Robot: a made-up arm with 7 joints. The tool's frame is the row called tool.
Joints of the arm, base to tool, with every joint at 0 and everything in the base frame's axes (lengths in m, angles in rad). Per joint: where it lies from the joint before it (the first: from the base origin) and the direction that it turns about. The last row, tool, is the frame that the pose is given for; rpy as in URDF.
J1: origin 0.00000 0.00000 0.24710 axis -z
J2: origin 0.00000 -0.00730 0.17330 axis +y
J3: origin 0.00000 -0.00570 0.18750 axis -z
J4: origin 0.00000 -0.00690 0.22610 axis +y
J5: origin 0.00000 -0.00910 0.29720 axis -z
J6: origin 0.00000 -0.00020 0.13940 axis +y
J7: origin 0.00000 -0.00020 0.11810 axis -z
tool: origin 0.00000 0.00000 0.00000 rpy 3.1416 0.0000 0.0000
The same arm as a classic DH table. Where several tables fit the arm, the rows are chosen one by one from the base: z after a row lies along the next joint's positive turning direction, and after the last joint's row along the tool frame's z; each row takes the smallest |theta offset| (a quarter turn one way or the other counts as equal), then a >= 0, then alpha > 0; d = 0 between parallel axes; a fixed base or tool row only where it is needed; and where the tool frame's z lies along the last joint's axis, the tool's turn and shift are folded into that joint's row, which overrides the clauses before.
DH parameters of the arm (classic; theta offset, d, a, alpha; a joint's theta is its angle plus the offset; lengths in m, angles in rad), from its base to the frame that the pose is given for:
base (fixed): 0.0000 0.0000 0.0000 3.1416
J1: 0.0000 -0.4204 0.0000 1.5708
J2: 0.0000 -0.0130 0.0000 -1.5708
J3: 0.0000 -0.4136 0.0000 1.5708
J4: 0.0000 -0.0160 0.0000 -1.5708
J5: 0.0000 -0.4366 0.0000 1.5708
J6: 0.0000 -0.0004 0.0000 -1.5708
J7: 0.0000 -0.1181 0.0000 0.0000

